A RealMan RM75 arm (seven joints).
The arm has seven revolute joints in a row. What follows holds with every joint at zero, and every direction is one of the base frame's. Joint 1 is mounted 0.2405 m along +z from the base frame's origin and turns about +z. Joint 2 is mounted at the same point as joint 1 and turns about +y. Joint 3 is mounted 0.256 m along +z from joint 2 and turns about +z. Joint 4 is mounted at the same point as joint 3 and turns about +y. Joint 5 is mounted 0.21 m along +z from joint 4 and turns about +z. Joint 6 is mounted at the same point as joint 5 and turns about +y. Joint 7 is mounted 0.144 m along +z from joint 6 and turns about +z. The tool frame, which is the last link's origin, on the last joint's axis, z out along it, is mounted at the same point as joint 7; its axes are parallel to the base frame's.
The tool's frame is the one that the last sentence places.
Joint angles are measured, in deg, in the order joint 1, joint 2, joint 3, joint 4, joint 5, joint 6, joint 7. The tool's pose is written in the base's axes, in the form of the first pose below.
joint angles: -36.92 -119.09 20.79 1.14 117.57 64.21 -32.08
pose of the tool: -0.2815 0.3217 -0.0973; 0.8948 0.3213 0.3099; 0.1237 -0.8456 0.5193; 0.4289 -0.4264 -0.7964
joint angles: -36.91 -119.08 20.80 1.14 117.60 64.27 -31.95
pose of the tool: -0.2815 0.3216 -0.0973; 0.8955 0.3187 0.3106; 0.1214 -0.8463 0.5186; 0.4282 -0.4267 -0.7966
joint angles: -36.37 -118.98 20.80 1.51 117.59 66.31 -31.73
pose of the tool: -0.2808 0.3186 -0.0945; 0.8885 0.3133 0.3353; 0.1067 -0.8517 0.5130; 0.4463 -0.4200 -0.7902
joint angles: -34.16 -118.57 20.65 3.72 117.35 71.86 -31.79
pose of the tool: -0.2850 0.3112 -0.0811; 0.8688 0.3094 0.3865; 0.0749 -0.8538 0.5152; 0.4894 -0.4187 -0.7650
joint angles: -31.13 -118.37 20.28 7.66 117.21 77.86 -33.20
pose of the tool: -0.2939 0.3018 -0.0628; 0.8467 0.3184 0.4263; 0.0535 -0.8480 0.5272; 0.5294 -0.4236 -0.7350
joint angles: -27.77 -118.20 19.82 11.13 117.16 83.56 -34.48
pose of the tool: -0.3038 0.2875 -0.0463; 0.8245 0.3318 0.4584; 0.0410 -0.8430 0.5364; 0.5644 -0.4234 -0.7086
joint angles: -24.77 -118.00 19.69 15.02 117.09 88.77 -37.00
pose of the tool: -0.3128 0.2742 -0.0291; 0.8048 0.3482 0.4807; 0.0411 -0.8406 0.5400; 0.5921 -0.4149 -0.6909
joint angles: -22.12 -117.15 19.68 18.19 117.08 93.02 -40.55
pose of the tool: -0.3230 0.2618 -0.0109; 0.7876 0.3766 0.4877; 0.0645 -0.8376 0.5425; 0.6128 -0.3958 -0.6840
